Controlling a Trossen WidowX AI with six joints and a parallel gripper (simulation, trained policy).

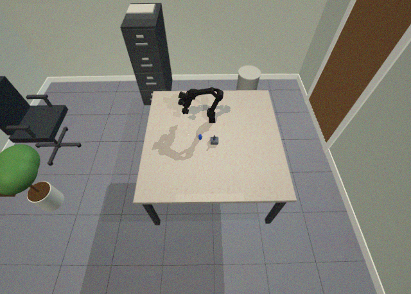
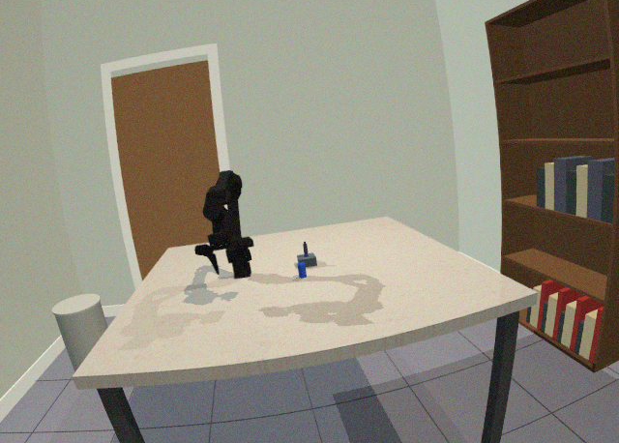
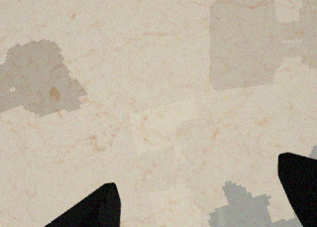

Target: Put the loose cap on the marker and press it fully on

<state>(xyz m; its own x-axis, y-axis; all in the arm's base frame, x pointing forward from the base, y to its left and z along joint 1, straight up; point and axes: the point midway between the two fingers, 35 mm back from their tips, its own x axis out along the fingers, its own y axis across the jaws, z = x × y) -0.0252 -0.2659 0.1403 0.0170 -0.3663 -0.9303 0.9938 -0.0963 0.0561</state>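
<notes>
Now: the blue cap 25 cm ahead of my gripper tip, 16 cm to the left of it and 8 cm below it. Also, from my gripper tip: grey holder block 29 cm to the left, 29 cm ahead, 9 cm below.
</notes>
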